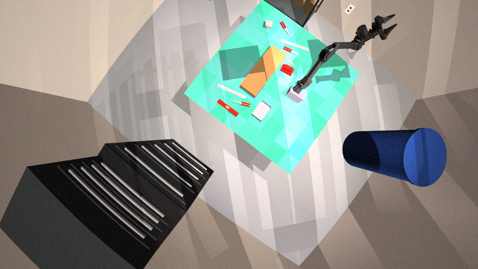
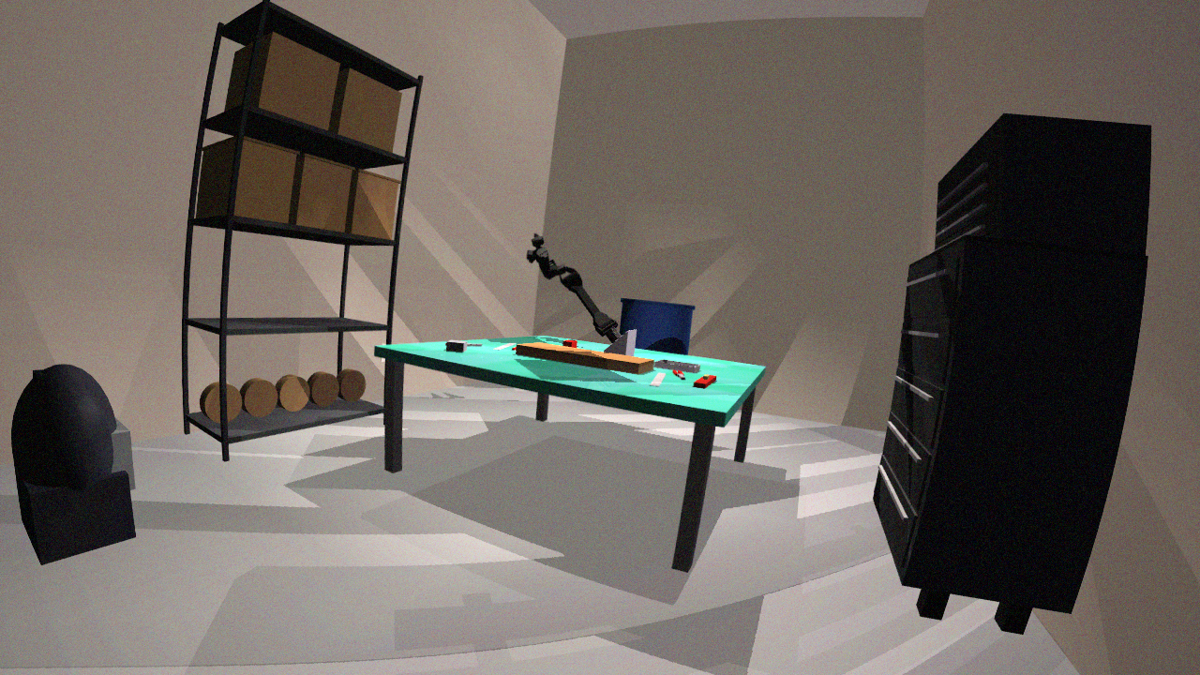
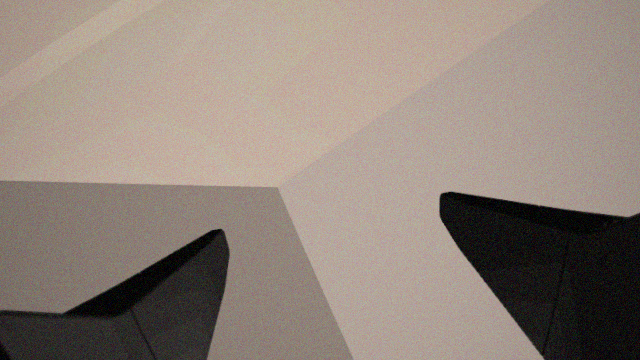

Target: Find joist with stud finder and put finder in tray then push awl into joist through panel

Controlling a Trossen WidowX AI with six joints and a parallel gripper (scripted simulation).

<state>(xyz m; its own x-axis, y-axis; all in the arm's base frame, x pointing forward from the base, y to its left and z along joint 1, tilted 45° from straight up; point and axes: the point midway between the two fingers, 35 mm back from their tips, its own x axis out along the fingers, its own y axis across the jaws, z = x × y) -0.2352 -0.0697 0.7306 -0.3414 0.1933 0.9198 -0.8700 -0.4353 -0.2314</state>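
The red stud finder is 51 cm below my gripper tip, 43 cm ahead of it and 41 cm to the left of it. Also, from my gripper tip: awl 54 cm below, 42 cm ahead, 32 cm to the left; grey block 83 cm ahead, 53 cm below, 7 cm to the left; white tray 89 cm to the left, 54 cm below, 47 cm ahead.
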